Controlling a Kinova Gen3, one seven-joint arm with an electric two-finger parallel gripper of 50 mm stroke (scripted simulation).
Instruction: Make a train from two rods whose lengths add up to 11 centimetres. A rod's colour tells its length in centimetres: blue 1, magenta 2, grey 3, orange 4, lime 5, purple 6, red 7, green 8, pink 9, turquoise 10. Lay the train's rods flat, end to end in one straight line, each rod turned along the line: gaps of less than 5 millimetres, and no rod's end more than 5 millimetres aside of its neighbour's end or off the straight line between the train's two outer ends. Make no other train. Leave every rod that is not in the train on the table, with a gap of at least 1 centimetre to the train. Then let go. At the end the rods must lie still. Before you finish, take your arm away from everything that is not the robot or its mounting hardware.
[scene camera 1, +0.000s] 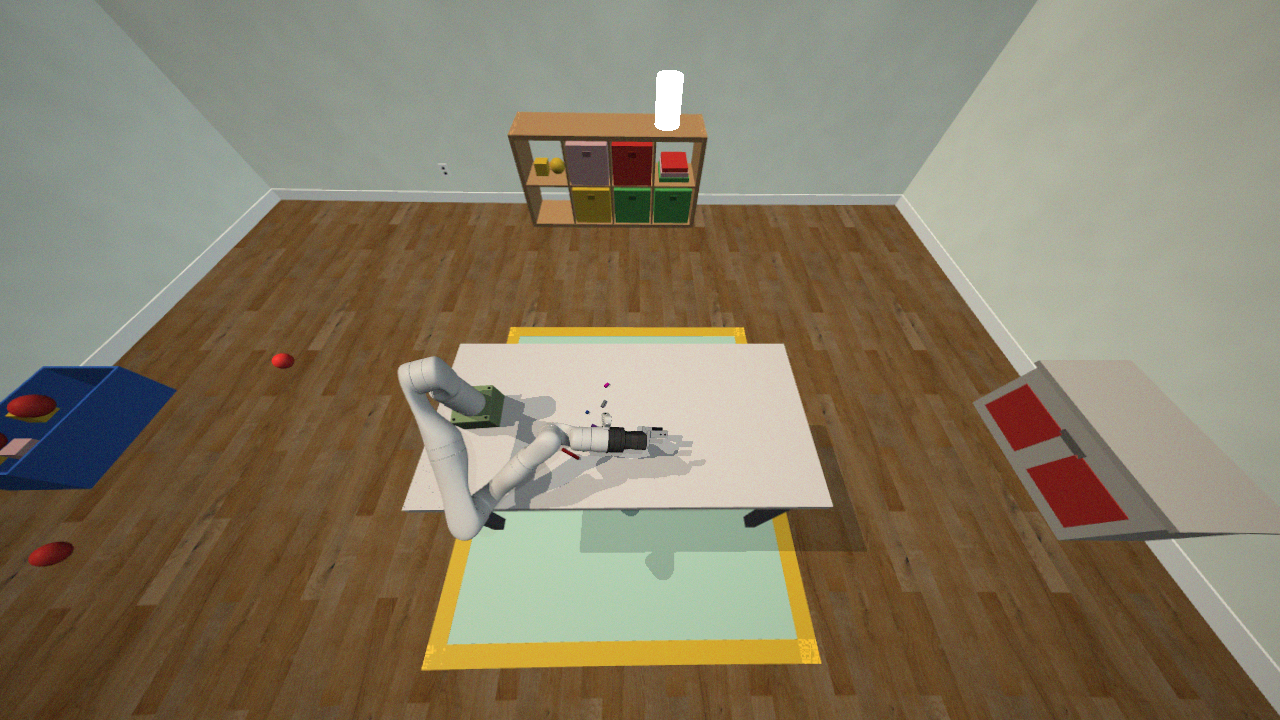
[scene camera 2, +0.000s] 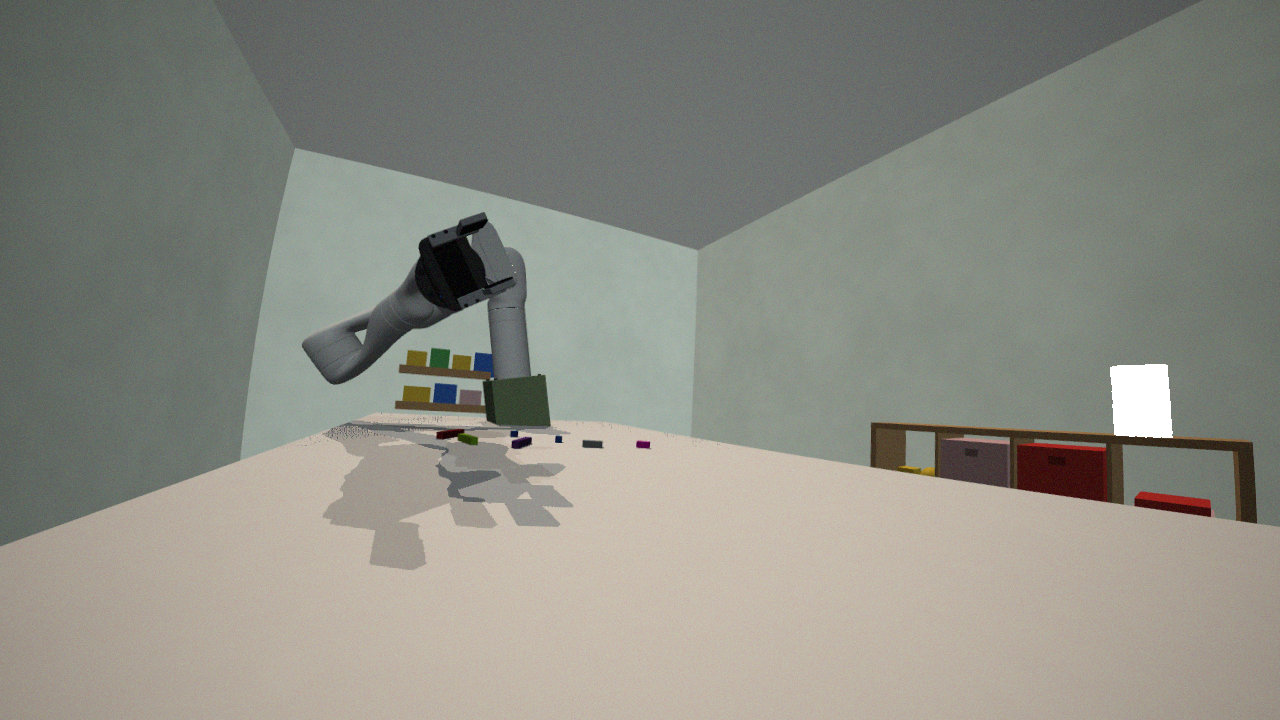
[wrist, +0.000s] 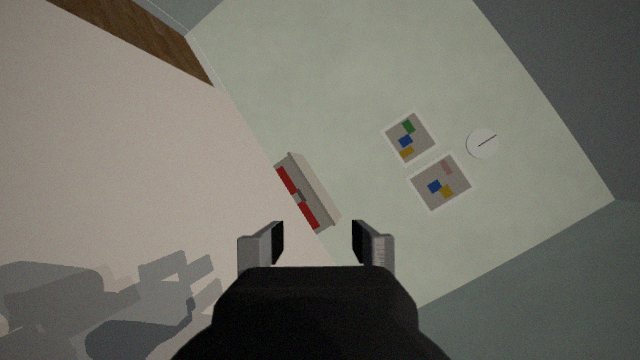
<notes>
I see my gripper (scene camera 2: 488, 253).
My gripper is seen too in scene camera 1 (scene camera 1: 664, 432) and in the wrist view (wrist: 317, 235).
</notes>
